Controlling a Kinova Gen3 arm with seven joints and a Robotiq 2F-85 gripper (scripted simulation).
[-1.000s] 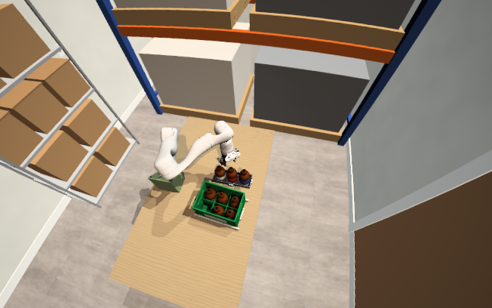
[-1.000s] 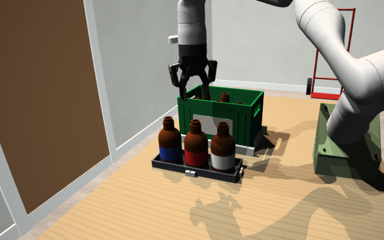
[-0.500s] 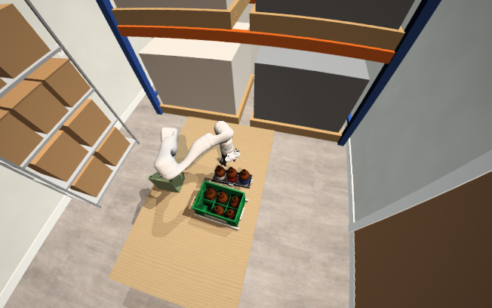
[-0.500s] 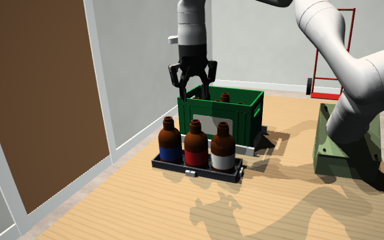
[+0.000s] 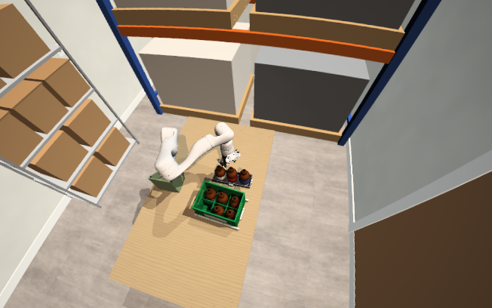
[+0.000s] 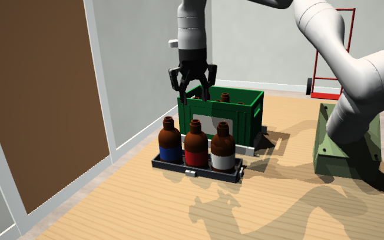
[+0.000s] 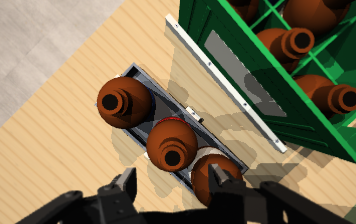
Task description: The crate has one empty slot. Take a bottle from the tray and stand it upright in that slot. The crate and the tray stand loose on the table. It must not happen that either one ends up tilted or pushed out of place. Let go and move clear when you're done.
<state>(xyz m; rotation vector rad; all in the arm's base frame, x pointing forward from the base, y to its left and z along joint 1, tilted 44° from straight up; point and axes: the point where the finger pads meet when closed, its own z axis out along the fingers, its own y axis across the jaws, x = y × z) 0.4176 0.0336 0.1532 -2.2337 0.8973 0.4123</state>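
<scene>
Now: the dark tray 220 mm below my hand. The rest, counted from my hand: green crate 10 mm behind, 230 mm to the right, 150 mm below.
</scene>
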